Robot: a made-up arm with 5 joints. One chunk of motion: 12 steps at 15 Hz.
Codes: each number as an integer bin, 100 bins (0 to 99) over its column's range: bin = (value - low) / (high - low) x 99, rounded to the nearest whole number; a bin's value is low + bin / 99 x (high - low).
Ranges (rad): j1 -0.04..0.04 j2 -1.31..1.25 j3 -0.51..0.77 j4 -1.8..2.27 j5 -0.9..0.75
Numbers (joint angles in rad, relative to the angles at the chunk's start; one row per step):
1: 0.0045 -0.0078 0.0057 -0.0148 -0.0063
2: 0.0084 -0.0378 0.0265 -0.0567 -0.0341
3: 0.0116 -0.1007 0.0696 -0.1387 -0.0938
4: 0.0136 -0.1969 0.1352 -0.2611 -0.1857
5: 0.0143 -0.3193 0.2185 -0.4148 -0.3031
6: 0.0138 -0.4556 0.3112 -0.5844 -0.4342
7: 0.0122 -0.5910 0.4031 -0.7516 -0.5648
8: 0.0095 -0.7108 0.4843 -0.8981 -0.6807
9: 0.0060 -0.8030 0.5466 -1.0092 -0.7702
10: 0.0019 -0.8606 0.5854 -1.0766 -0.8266
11: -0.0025 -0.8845 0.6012 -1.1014 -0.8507
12: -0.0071 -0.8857 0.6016 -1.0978 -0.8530
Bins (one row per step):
1: 55 50 40 43 54
2: 60 49 41 42 52
3: 64 47 45 40 48
4: 66 43 50 37 43
5: 67 38 56 34 36
6: 67 33 64 30 28
7: 65 28 71 26 20
8: 61 23 77 22 13
9: 57 20 82 19 8
10: 52 17 85 18 4
11: 46 16 86 17 3
12: 41 16 86 17 3

